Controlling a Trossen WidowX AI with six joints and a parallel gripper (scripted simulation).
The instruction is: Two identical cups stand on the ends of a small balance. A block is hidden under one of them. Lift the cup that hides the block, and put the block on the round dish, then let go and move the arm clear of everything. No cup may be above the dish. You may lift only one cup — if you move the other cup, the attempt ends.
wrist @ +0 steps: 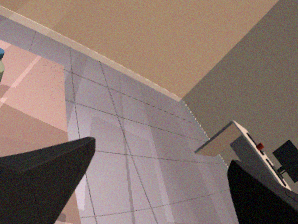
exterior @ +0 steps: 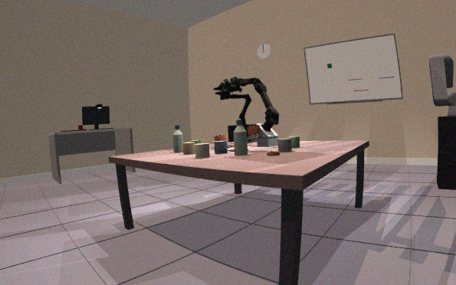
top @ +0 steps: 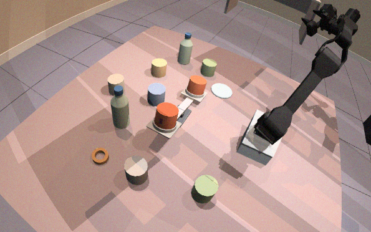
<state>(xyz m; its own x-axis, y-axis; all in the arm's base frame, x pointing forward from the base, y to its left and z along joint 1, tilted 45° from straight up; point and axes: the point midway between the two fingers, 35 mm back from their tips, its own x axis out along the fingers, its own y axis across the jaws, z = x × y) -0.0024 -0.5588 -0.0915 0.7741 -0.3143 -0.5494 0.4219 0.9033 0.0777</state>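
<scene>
Right now my gripper tip is 400 mm above the pale green block, 380 mm to the right of it and 310 mm short of it. Also, from my gripper tip: white round dish: 440 mm below, 260 mm to the left, 230 mm ahead; then tan cup: 540 mm ahead, 400 mm below, 320 mm to the left; then small balance: 510 mm to the left, 420 mm below, 310 mm ahead.
</scene>
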